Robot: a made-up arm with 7 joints. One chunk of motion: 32 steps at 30 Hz.
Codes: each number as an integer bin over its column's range. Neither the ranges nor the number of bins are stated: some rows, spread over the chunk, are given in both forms.
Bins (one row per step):
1: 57 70 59 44 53 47 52
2: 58 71 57 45 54 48 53
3: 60 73 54 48 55 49 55
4: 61 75 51 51 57 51 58
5: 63 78 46 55 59 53 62
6: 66 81 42 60 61 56 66
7: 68 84 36 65 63 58 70
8: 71 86 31 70 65 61 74
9: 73 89 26 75 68 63 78
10: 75 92 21 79 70 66 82
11: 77 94 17 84 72 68 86
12: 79 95 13 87 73 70 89
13: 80 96 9 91 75 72 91
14: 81 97 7 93 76 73 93
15: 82 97 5 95 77 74 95
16: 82 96 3 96 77 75 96
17: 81 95 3 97 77 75 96
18: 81 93 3 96 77 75 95
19: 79 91 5 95 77 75 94
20: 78 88 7 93 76 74 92
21: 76 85 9 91 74 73 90
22: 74 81 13 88 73 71 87
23: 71 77 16 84 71 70 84
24: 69 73 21 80 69 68 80
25: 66 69 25 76 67 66 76
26: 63 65 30 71 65 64 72
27: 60 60 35 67 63 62 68
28: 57 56 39 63 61 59 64
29: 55 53 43 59 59 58 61
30: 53 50 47 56 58 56 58
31: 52 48 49 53 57 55 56
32: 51 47 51 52 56 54 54
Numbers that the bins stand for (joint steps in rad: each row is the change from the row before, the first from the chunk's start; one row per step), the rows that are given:
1: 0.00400 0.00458 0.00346 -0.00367 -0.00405 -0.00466 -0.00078
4: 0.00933 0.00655 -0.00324 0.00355 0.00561 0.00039 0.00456
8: 0.02267 0.01088 -0.02001 0.02312 0.02492 0.01302 0.01878
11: 0.03067 0.01403 -0.03175 0.03755 0.04182 0.02186 0.02944
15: 0.03733 0.01521 -0.04181 0.04888 0.05389 0.02943 0.03744
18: 0.03600 0.01364 -0.04348 0.04991 0.05389 0.03070 0.03744
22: 0.02667 0.00891 -0.03510 0.04167 0.04423 0.02565 0.03033
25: 0.01600 0.00418 -0.02504 0.02930 0.02975 0.01933 0.02056
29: 0.00133 -0.00212 -0.00995 0.01179 0.01043 0.00923 0.00722
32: -0.00400 -0.00448 -0.00324 0.00458 0.00319 0.00418 0.00100
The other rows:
2: 0.00533 0.00497 0.00179 -0.00264 -0.00164 -0.00339 0.00011
3: 0.00800 0.00576 -0.00073 0.00045 0.00078 -0.00213 0.00189
5: 0.01200 0.00773 -0.00743 0.00767 0.01043 0.00292 0.00811
6: 0.01600 0.00891 -0.01079 0.01282 0.01526 0.00671 0.01167
7: 0.01867 0.01009 -0.01582 0.01797 0.02009 0.00923 0.01522
9: 0.02533 0.01206 -0.02420 0.02827 0.03216 0.01555 0.02233
10: 0.02800 0.01324 -0.02839 0.03239 0.03699 0.01933 0.02589
12: 0.03333 0.01442 -0.03510 0.04064 0.04423 0.02438 0.03211
13: 0.03467 0.01482 -0.03845 0.04476 0.04906 0.02691 0.03389
14: 0.03600 0.01521 -0.04013 0.04682 0.05147 0.02817 0.03567
16: 0.03733 0.01482 -0.04348 0.04991 0.05389 0.03070 0.03833
17: 0.03600 0.01442 -0.04348 0.05094 0.05389 0.03070 0.03833
19: 0.03333 0.01285 -0.04181 0.04888 0.05389 0.03070 0.03656
20: 0.03200 0.01167 -0.04013 0.04682 0.05147 0.02943 0.03478
21: 0.02933 0.01048 -0.03845 0.04476 0.04665 0.02817 0.03300
23: 0.02267 0.00733 -0.03259 0.03755 0.03940 0.02438 0.02767
24: 0.02000 0.00576 -0.02839 0.03342 0.03458 0.02186 0.02411
26: 0.01200 0.00261 -0.02085 0.02415 0.02492 0.01681 0.01700
27: 0.00800 0.00064 -0.01666 0.02003 0.02009 0.01428 0.01344
28: 0.00400 -0.00094 -0.01330 0.01591 0.01526 0.01049 0.00989
30: -0.00133 -0.00330 -0.00660 0.00870 0.00802 0.00671 0.00456
31: -0.00267 -0.00409 -0.00492 0.00561 0.00561 0.00544 0.00278

